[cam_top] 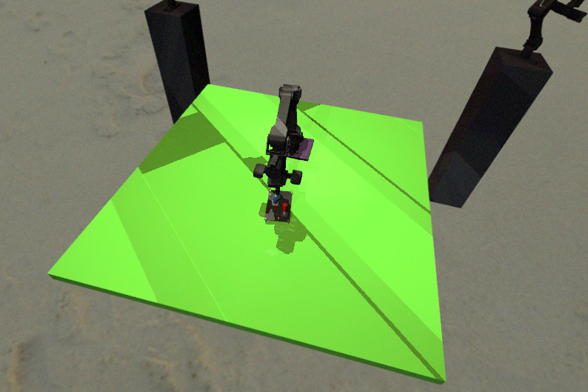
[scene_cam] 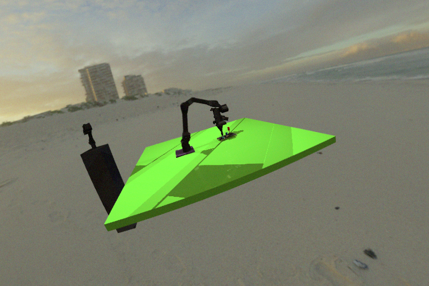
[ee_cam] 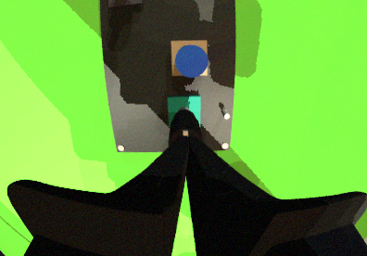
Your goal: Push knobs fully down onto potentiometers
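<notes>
The green potentiometer lies 30 mm below my gripper tip. Also, from my gripper tip: red knob 80 mm ahead, 60 mm to the left, 10 mm below.
</notes>
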